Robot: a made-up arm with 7 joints. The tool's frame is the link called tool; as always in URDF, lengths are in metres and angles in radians. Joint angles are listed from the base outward.
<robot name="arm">
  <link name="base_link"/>
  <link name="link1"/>
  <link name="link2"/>
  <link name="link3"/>
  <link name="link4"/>
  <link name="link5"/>
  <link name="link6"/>
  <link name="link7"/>
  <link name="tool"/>
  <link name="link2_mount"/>
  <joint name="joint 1" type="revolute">
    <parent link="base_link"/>
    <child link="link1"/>
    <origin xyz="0 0 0.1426" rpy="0 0 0"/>
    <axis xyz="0 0 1"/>
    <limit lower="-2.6" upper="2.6"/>
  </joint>
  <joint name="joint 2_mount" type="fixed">
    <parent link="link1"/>
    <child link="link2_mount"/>
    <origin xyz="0.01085 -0.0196 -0.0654" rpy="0 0 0"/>
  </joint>
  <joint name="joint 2" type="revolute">
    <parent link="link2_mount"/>
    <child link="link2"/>
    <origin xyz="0.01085 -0.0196 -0.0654" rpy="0 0 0"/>
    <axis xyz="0 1 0"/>
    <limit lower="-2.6" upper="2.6"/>
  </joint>
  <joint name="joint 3" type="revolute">
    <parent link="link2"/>
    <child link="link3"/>
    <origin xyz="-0.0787 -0.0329 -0.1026" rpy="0 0 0"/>
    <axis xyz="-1 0 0"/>
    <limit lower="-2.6" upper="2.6"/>
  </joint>
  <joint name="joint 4" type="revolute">
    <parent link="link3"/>
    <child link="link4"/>
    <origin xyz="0.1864 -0.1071 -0.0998" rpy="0 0 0"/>
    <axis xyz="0 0 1"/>
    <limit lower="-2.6" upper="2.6"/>
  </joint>
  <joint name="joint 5" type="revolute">
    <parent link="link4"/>
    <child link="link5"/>
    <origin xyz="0.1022 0.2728 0.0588" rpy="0 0 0"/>
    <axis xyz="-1 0 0"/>
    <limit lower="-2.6" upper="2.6"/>
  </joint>
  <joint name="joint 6" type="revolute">
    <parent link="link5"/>
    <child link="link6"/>
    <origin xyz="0.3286 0.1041 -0.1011" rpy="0 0 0"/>
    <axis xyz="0 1 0"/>
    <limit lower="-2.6" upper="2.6"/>
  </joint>
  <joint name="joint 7" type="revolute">
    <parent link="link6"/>
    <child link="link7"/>
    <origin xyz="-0.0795 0.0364 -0.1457" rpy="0 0 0"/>
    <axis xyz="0 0 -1"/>
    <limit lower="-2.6" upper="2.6"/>
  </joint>
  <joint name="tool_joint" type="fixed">
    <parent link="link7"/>
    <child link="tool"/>
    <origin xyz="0.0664 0.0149 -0.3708" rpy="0 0 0"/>
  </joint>
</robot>
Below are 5 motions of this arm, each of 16 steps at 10 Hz.
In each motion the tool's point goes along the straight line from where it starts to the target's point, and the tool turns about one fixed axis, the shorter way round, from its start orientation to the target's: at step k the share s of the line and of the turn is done. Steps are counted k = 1, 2, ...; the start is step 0. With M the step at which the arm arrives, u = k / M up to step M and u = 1 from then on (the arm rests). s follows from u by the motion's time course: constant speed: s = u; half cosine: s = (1 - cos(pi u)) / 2; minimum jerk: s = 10 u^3 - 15 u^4 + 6 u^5.
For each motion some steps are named. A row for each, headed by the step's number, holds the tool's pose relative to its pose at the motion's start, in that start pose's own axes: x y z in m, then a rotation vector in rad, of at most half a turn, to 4 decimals.
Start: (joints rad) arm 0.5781 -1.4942 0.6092 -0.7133 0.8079 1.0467 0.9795
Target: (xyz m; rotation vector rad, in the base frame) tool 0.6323 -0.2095 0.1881 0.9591 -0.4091 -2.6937
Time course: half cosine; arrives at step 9
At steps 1, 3, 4, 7, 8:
1: 0.0034 0.0065 0.0018 0.0181 0.0005 -0.0235
3: 0.0279 0.0541 0.0150 0.1497 0.0038 -0.1946
4: 0.0460 0.0894 0.0249 0.2474 0.0062 -0.3216
7: 0.0984 0.1911 0.0531 0.5287 0.0133 -0.6874
8: 0.1081 0.2099 0.0584 0.5807 0.0146 -0.7550

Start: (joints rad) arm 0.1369 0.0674 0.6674 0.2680 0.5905 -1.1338 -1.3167
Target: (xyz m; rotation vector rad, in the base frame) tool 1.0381 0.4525 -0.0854 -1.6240 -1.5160 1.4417
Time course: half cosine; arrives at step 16
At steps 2, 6, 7, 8, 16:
2: -0.0147 -0.0266 0.0036 -0.0301 0.0059 -0.0255
6: -0.1190 -0.2160 0.0296 -0.2440 0.0480 -0.2069
7: -0.1552 -0.2816 0.0386 -0.3181 0.0626 -0.2698
8: -0.1928 -0.3498 0.0479 -0.3952 0.0778 -0.3351
16: -0.3855 -0.6997 0.0958 -0.7905 0.1556 -0.6703

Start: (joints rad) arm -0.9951 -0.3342 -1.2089 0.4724 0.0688 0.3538 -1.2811
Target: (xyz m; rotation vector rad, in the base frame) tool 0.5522 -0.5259 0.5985 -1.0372 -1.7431 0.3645
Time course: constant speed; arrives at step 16
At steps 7, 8, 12, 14, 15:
7: -0.0587 -0.2654 0.3257 -0.6011 -0.1064 0.1067
8: -0.0671 -0.3033 0.3722 -0.6870 -0.1216 0.1220
12: -0.1006 -0.4550 0.5584 -1.0305 -0.1824 0.1830
14: -0.1174 -0.5308 0.6514 -1.2023 -0.2128 0.2135
15: -0.1258 -0.5688 0.6980 -1.2882 -0.2280 0.2287

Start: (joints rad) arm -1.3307 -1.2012 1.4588 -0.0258 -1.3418 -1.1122 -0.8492
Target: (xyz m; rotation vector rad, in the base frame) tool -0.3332 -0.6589 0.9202 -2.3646 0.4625 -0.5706
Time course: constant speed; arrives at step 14
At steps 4, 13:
4: -0.0540 -0.1936 0.0359 -0.0994 0.1715 0.2630
13: -0.1754 -0.6292 0.1168 -0.3230 0.5575 0.8548

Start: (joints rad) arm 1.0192 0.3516 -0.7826 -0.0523 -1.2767 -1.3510 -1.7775
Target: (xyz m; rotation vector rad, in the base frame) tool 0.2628 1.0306 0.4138 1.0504 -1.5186 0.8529
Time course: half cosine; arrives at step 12
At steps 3, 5, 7, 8, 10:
3: 0.0589 0.0365 0.0307 0.0146 -0.0683 0.0468
5: 0.1491 0.0923 0.0777 0.0371 -0.1728 0.1185
7: 0.2532 0.1567 0.1320 0.0630 -0.2936 0.2013
8: 0.3017 0.1867 0.1573 0.0750 -0.3498 0.2399
10: 0.3753 0.2323 0.1957 0.0933 -0.4352 0.2984

